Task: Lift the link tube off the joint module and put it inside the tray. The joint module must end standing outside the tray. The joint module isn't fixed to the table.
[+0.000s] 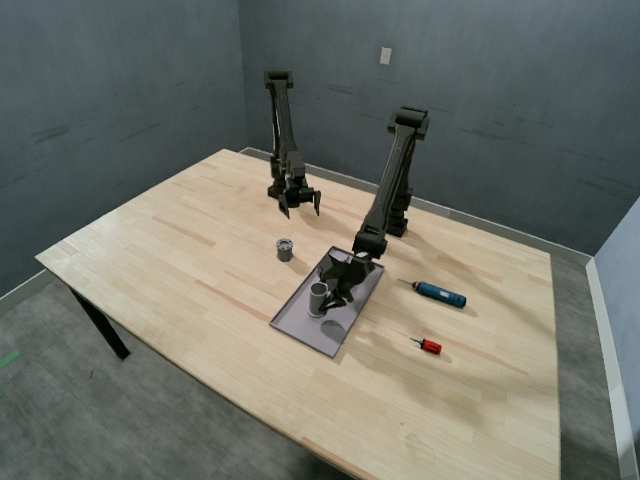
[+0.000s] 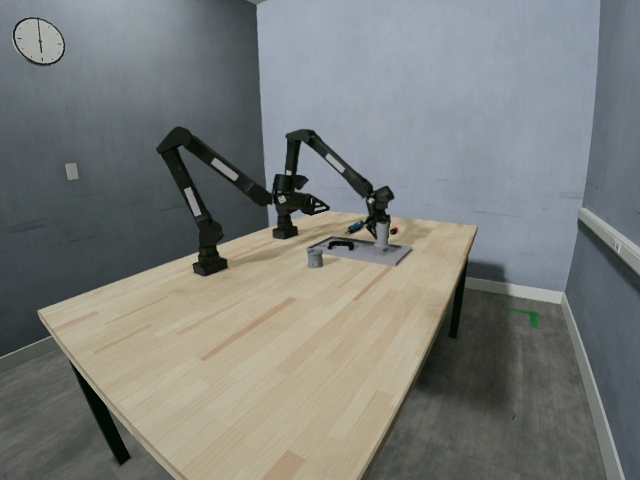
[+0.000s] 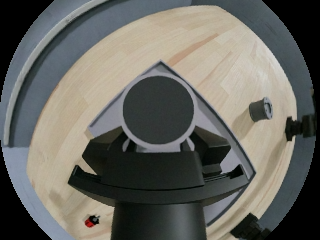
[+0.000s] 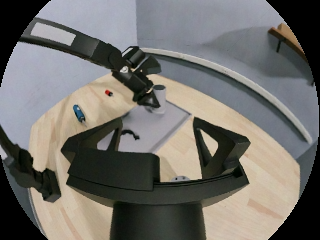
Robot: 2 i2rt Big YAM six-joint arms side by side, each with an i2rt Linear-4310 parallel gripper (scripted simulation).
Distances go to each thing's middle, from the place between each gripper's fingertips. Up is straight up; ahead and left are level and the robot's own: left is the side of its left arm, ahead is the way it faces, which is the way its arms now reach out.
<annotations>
The flat grey tray (image 1: 327, 333) lies 10 cm behind my left hand, 7 cm below it and 1 cm to the left of it. Round my left hand: grey link tube (image 3: 158, 111) 1 cm ahead, 1 cm above.
Right now the flat grey tray is 22 cm below my right hand (image 1: 304, 216), 15 cm to the left of it and 8 cm ahead of it. Also, from my right hand: grey link tube 20 cm ahead, 15 cm to the left, 14 cm below.
</annotations>
